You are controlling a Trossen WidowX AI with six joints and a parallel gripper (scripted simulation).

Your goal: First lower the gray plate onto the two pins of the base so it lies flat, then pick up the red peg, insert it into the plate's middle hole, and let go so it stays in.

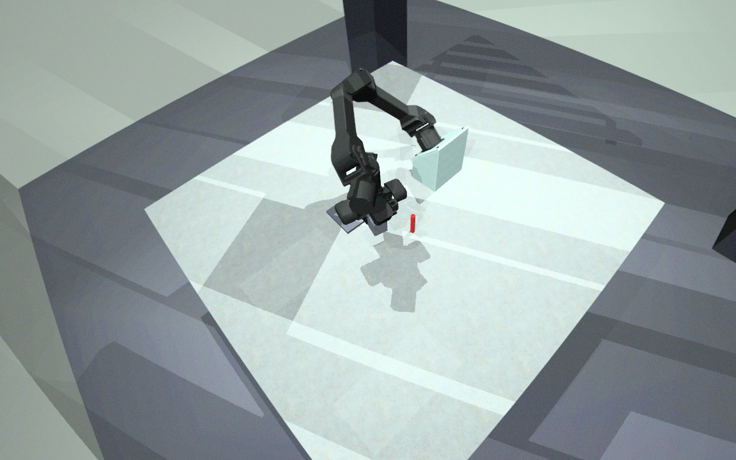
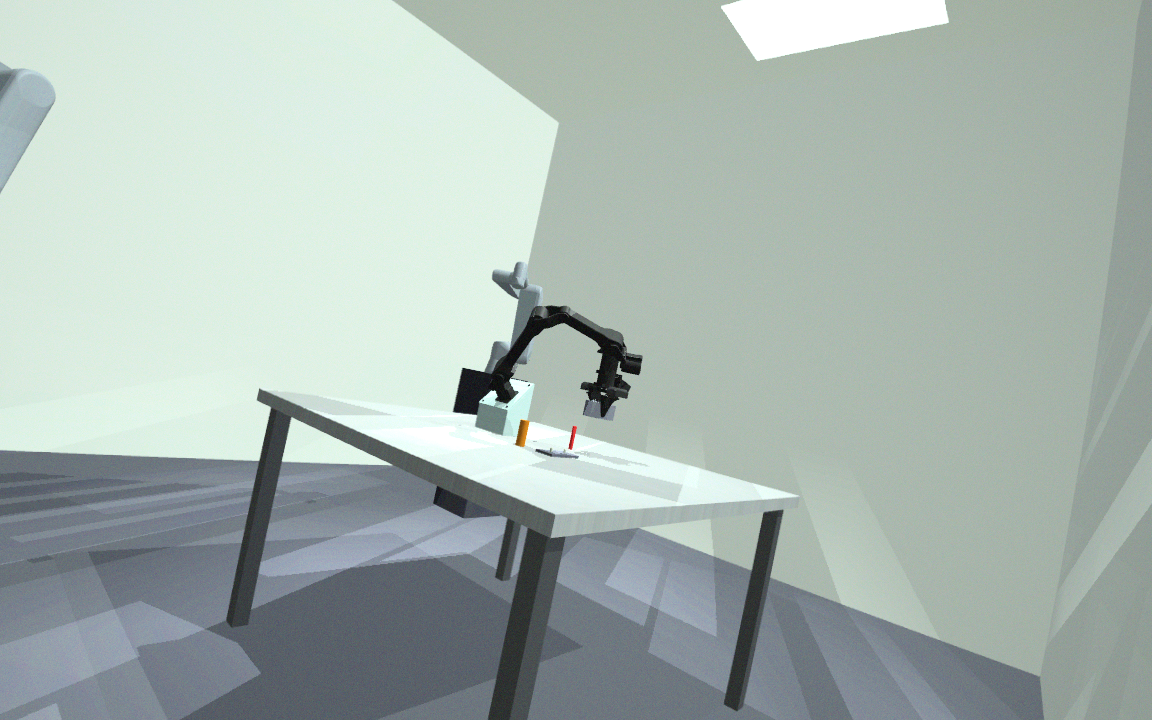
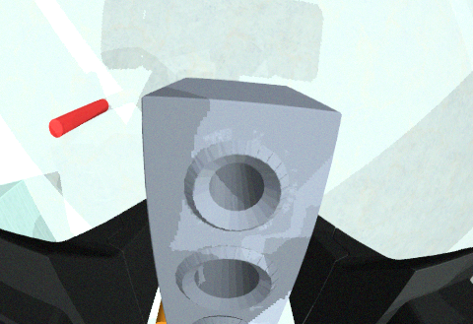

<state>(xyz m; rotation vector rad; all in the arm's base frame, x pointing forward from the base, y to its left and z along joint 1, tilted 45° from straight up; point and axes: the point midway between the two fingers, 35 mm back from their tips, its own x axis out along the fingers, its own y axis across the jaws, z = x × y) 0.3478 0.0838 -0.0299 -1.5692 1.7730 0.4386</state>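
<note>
The dark base lies 10 mm behind my gripper tip, 160 mm to the right of it and 130 mm below it. From my gripper tip the other things lie so: orange cylinder 120 mm behind, 210 mm to the right, 100 mm below; then gray plate 30 mm above; then red peg 120 mm behind, 40 mm to the left, 100 mm below.
</note>
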